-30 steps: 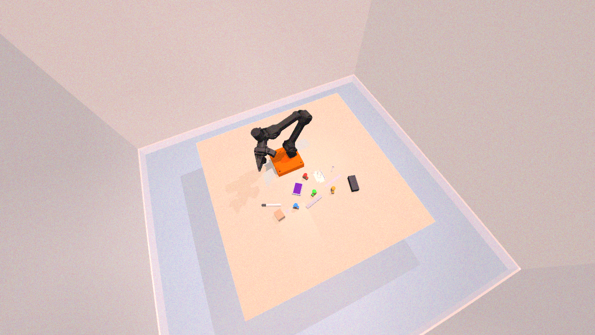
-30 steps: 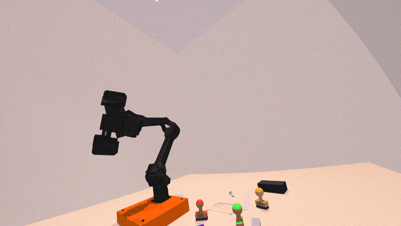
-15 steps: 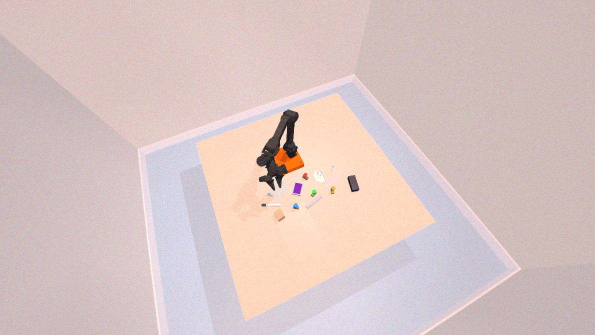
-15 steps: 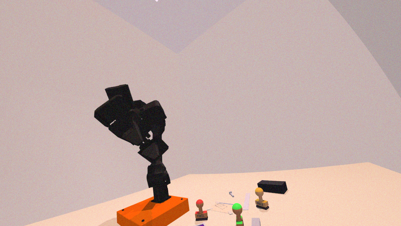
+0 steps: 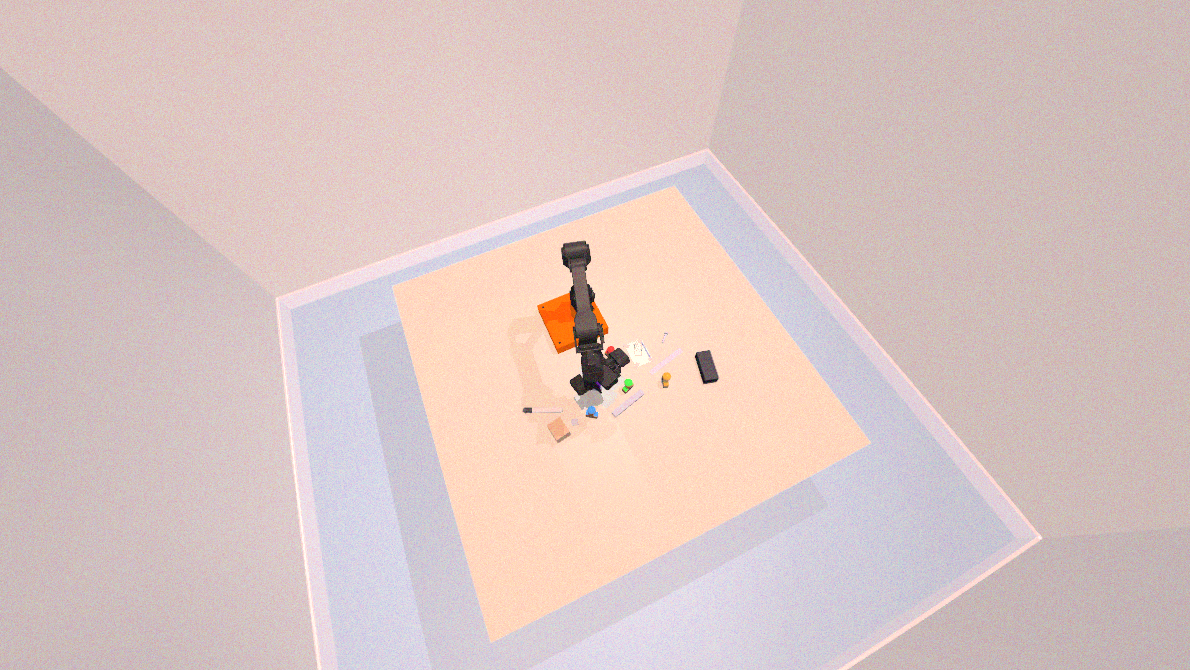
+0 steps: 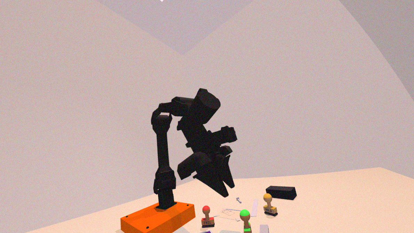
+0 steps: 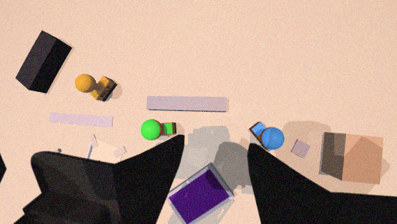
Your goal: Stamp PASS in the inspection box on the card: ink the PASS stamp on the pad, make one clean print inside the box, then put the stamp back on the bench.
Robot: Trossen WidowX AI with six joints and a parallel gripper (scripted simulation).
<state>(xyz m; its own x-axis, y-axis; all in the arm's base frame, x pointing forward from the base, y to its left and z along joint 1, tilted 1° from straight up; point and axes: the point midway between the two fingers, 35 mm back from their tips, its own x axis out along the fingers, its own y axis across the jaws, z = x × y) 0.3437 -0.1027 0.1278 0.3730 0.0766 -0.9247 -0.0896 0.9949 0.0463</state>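
Right now my gripper tip is 12 cm above the green-knobbed stamp, 9 cm to the right of it and 1 cm past it. Also, from my gripper tip: red-topped stamp (15 cm behind, 12 cm below, 10 cm to the left); then blue stamp (12 cm below, 7 cm to the right, 1 cm ahead); then purple ink pad (14 cm below, 10 cm behind, 1 cm to the left).
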